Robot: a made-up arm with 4 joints. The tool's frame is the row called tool.
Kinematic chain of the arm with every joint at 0, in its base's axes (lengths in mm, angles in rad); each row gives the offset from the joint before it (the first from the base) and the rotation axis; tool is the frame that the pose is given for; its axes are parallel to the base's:
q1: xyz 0 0 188.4 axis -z
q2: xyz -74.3 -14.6 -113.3 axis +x
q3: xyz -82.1 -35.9 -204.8 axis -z
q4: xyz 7.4 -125.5 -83 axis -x
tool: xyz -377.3 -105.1 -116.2
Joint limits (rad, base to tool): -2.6..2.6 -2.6..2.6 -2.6..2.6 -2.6..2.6
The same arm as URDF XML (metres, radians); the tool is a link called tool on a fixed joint. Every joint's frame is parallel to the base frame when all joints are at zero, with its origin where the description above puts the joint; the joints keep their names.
<robot name="arm">
  <joint name="tool_joint" type="fixed">
    <parent link="link4"/>
    <child link="tool"/>
    <origin xyz="-0.3773 -0.1051 -0.1162" rpy="0 0 0"/>
  </joint>
  <joint name="q4" type="revolute">
    <parent link="link3"/>
    <child link="link4"/>
    <origin xyz="0.0074 -0.1255 -0.083" rpy="0 0 0"/>
    <axis xyz="-1 0 0"/>
    <limit lower="-2.6" upper="2.6"/>
  </joint>
  <joint name="q3" type="revolute">
    <parent link="link2"/>
    <child link="link3"/>
    <origin xyz="-0.0821 -0.0359 -0.2048" rpy="0 0 0"/>
    <axis xyz="0 0 -1"/>
    <limit lower="-2.6" upper="2.6"/>
  </joint>
  <joint name="q2" type="revolute">
    <parent link="link1"/>
    <child link="link2"/>
    <origin xyz="-0.0743 -0.0146 -0.1133" rpy="0 0 0"/>
    <axis xyz="1 0 0"/>
    <limit lower="-2.6" upper="2.6"/>
  </joint>
  <joint name="q1" type="revolute">
    <parent link="base_link"/>
    <child link="link1"/>
    <origin xyz="0 0 0.1884" rpy="0 0 0"/>
    <axis xyz="0 0 -1"/>
    <limit lower="-2.6" upper="2.6"/>
  </joint>
  <link name="base_link"/>
  <link name="link1"/>
  <link name="link2"/>
  <link name="link3"/>
  <link name="link4"/>
  <link name="tool"/>
</robot>

